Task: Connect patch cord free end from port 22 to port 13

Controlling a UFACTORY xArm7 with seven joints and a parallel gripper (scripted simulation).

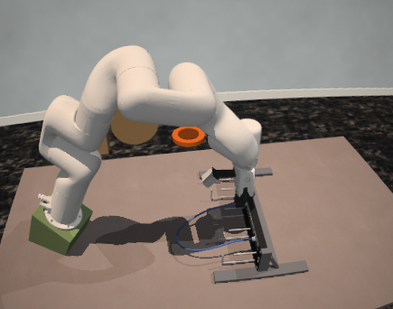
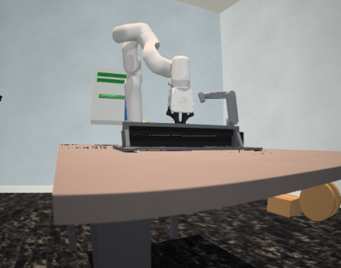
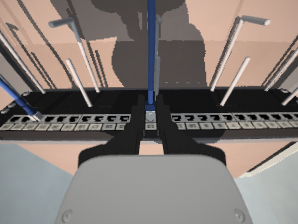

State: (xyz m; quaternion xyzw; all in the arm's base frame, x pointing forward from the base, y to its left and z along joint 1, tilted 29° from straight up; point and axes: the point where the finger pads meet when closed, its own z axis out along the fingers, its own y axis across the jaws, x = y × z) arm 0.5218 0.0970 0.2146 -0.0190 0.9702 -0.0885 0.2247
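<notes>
The cord plug lies 20 mm ahead of my hand and 10 mm below it.
</notes>
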